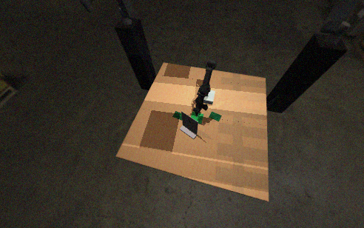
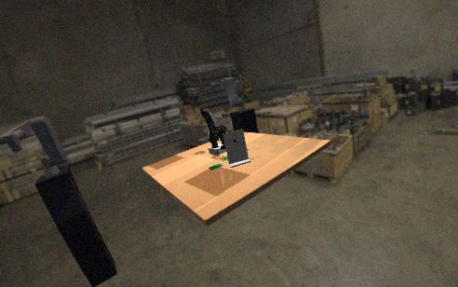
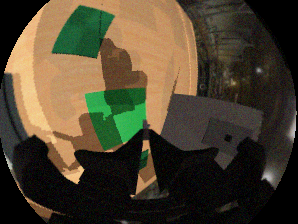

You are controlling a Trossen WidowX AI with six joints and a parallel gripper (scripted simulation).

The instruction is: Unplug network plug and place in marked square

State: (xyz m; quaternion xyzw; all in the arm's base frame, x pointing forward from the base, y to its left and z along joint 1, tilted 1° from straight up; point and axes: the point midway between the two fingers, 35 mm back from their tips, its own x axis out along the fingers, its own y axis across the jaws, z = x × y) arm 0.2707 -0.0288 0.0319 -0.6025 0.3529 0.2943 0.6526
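My gripper tip is 6 cm above the green marked square and 1 cm past it. The rest, counted from my gripper tip: grey upright panel: 15 cm ahead, 6 cm above, 4 cm to the right; then network plug: right at my gripper tip.
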